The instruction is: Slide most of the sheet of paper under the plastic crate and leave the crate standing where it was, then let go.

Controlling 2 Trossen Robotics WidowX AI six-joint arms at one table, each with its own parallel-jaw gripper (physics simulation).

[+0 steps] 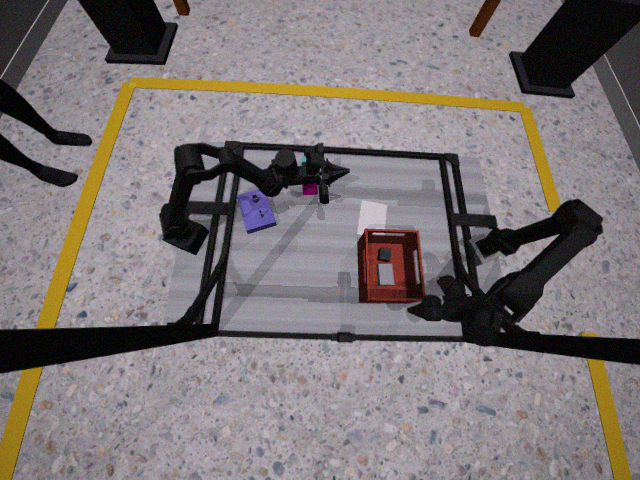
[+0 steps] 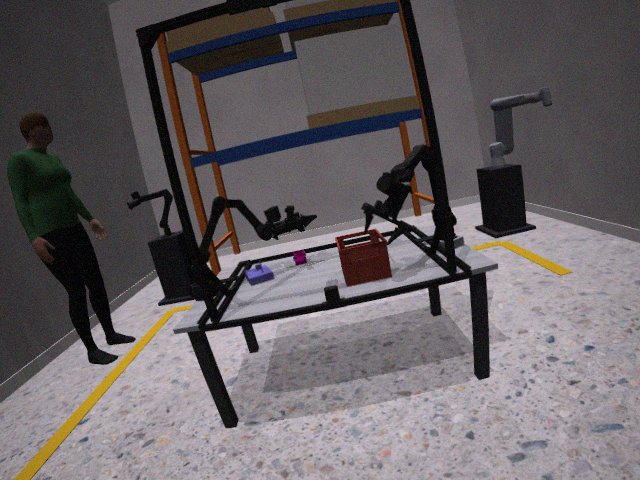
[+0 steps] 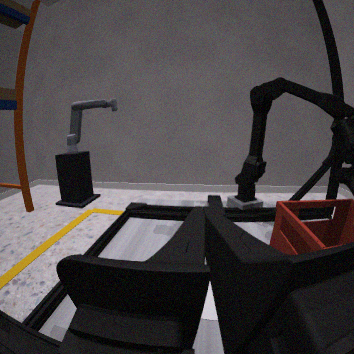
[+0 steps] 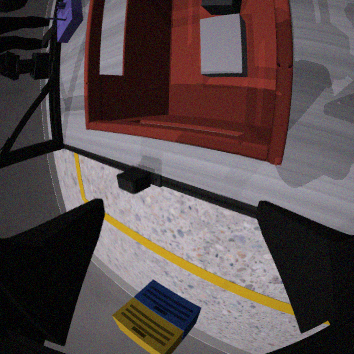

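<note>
The white sheet of paper (image 1: 372, 214) lies flat at the back of the red plastic crate; its near end meets the crate's back edge, where the crate hides any further part. A white patch of the paper (image 3: 209, 305) shows between the left fingers. The crate (image 1: 391, 296) (image 2: 365, 264) (image 3: 294, 234) (image 4: 225, 102) stands upright on the table. My left gripper (image 1: 348, 171) (image 2: 314, 216) (image 3: 200, 213) is shut and empty, raised above the table, behind and left of the paper. My right gripper (image 1: 410, 310) (image 2: 377, 237) (image 4: 183, 208) is open and empty, near the crate's front right corner.
A light grey box (image 1: 385, 274) (image 4: 220, 45) and a dark block (image 1: 384, 254) (image 4: 221, 5) lie inside the crate. A purple block (image 1: 257, 220) (image 2: 259, 274) (image 4: 71, 20) lies at the left. A magenta block (image 1: 309, 189) (image 2: 299, 257) and a partly hidden teal one (image 1: 303, 159) lie near the left arm.
</note>
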